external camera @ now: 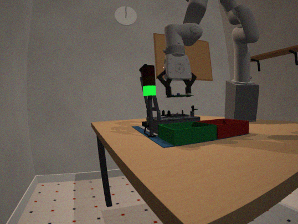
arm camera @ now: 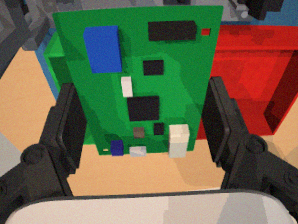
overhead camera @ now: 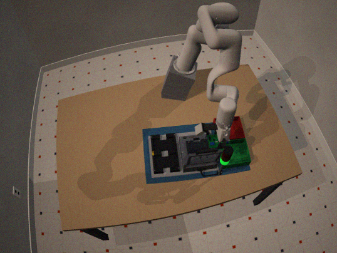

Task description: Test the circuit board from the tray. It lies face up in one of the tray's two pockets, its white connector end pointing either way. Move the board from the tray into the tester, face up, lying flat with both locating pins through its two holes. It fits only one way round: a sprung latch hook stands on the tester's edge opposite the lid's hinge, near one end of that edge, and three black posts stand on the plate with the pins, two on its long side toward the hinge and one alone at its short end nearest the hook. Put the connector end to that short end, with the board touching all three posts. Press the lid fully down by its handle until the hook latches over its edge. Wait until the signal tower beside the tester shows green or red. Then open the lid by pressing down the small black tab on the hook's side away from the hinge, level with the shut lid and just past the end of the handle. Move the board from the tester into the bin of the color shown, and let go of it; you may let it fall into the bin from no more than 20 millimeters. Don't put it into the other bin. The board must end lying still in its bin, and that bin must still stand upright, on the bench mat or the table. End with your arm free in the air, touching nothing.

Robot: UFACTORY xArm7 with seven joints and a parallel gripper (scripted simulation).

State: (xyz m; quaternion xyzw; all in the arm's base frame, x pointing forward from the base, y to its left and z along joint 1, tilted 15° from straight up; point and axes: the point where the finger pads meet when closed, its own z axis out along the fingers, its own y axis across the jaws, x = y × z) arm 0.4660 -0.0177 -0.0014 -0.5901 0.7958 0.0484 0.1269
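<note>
Right now the green bin is 50 mm ahead of my hand, 90 mm to the left of it and 140 mm below it. Round my hand: latch hook: 90 mm behind, 10 mm to the right, 70 mm below; tester lid: 70 mm ahead, 120 mm to the right, 30 mm above; green circuit board: 10 mm below.
</note>
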